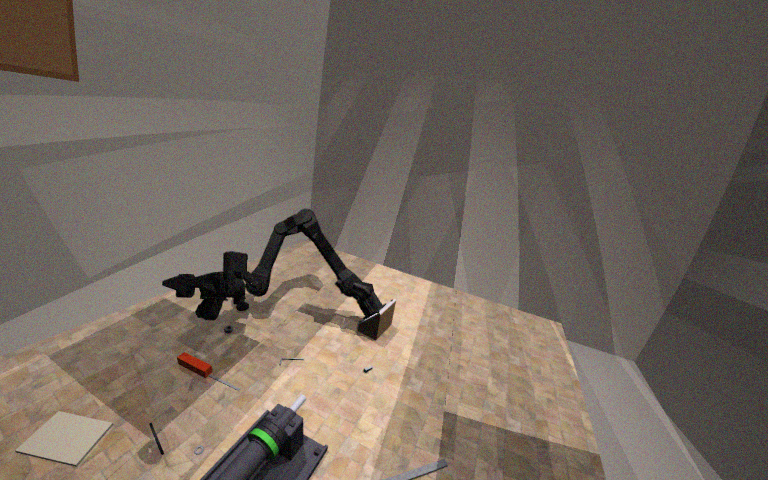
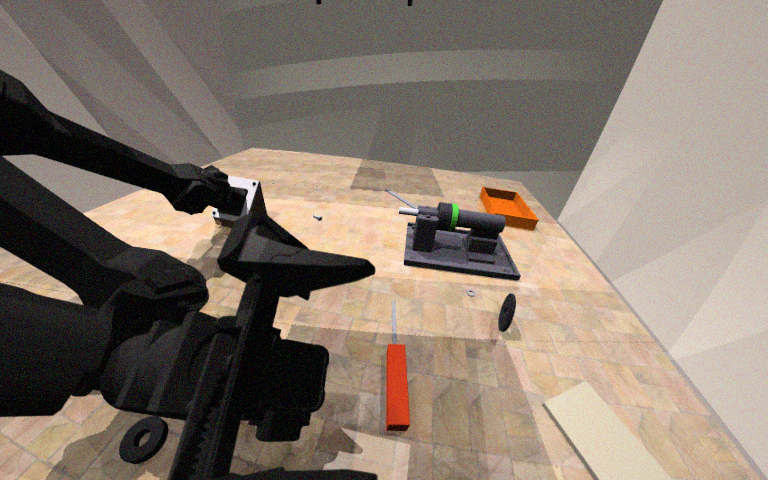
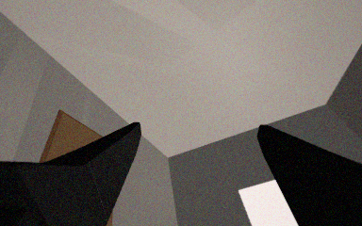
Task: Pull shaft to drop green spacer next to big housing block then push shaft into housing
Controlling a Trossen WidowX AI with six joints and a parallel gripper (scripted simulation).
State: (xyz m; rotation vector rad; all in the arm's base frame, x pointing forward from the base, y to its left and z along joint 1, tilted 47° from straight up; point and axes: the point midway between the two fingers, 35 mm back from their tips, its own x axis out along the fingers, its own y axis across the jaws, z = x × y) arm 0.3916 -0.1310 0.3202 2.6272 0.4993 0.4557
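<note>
The green spacer is 38 cm to the left of my gripper tip, 12 cm below it and 6 cm ahead of it. Round my gripper tip: red-handled tool (20 cm below, 12 cm to the left, 1 cm ahead); then pale card (26 cm ahead, 20 cm below, 6 cm to the left); then grey shaft (38 cm to the left, 12 cm below, 4 cm ahead).
</note>
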